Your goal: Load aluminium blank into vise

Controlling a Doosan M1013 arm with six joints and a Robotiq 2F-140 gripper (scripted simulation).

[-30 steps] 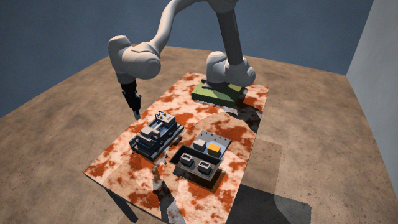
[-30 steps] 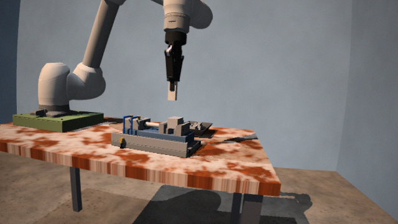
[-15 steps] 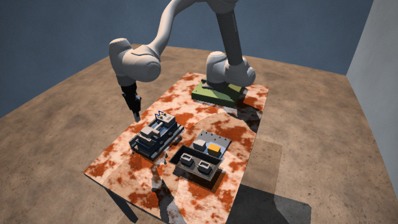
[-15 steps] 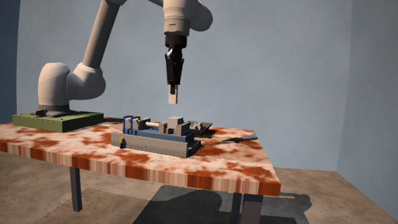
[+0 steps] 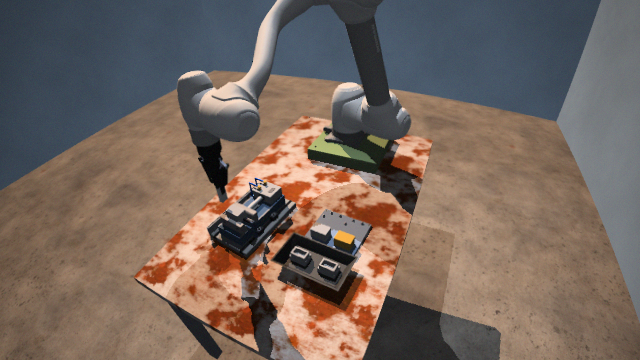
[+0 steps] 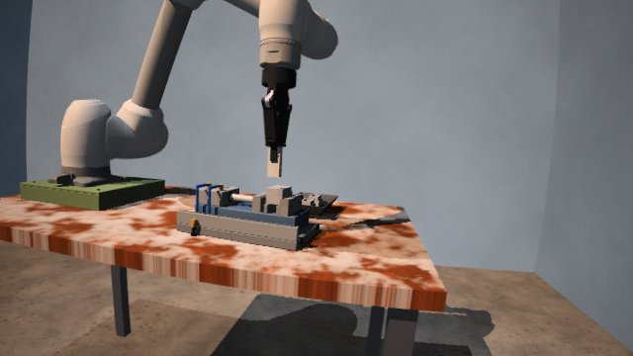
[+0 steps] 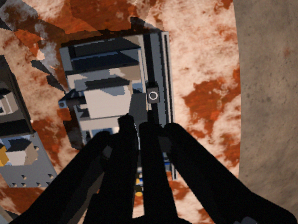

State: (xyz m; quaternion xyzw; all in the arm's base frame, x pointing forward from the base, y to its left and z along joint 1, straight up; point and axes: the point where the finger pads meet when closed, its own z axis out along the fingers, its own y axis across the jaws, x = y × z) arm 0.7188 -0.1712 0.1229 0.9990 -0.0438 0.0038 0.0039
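Now: hand 90 mm past the piston rod, 60 mm to the right of it and 100 mm above it. The rest, counted from my hand: infeed plate (150 mm behind, 360 mm to the left, 170 mm below); then vise (70 mm behind, 50 mm to the left, 140 mm below); then aluminium blank (110 mm behind, 320 mm to the left, 150 mm below).
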